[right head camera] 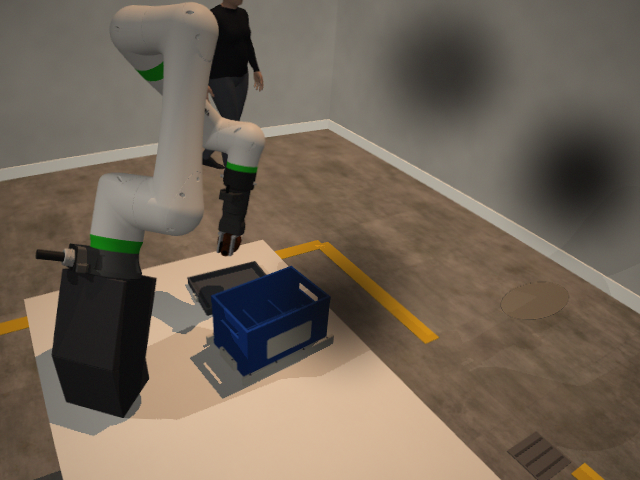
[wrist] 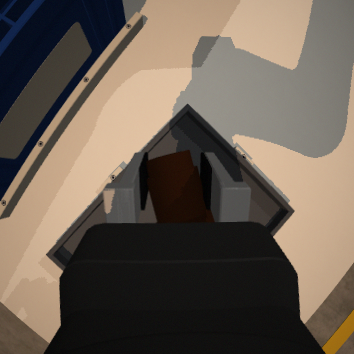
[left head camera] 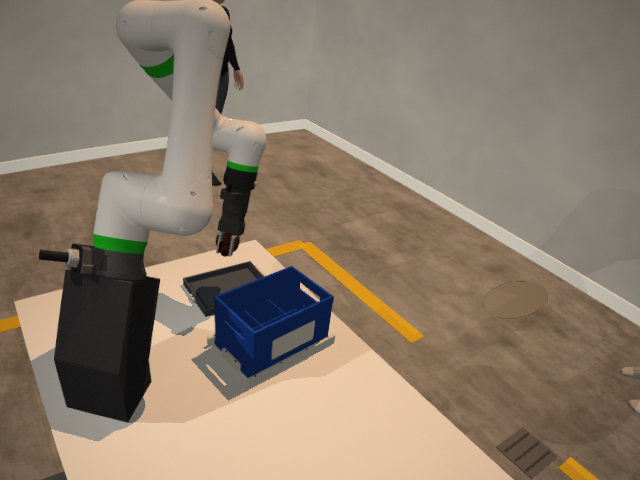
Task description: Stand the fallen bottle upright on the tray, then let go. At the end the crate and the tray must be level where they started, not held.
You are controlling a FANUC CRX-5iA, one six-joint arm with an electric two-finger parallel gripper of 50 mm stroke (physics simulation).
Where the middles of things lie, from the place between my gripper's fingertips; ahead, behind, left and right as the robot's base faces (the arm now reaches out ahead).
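Brown bottle (wrist: 174, 185), my hand now 60 mm to the right of it, 50 mm short of it, 10 mm below it. From my hand, blue crate (left head camera: 263, 322) 240 mm to the right, 40 mm ahead, 100 mm below; dark tray (left head camera: 204, 286) 60 mm to the left, 50 mm ahead, 180 mm below.
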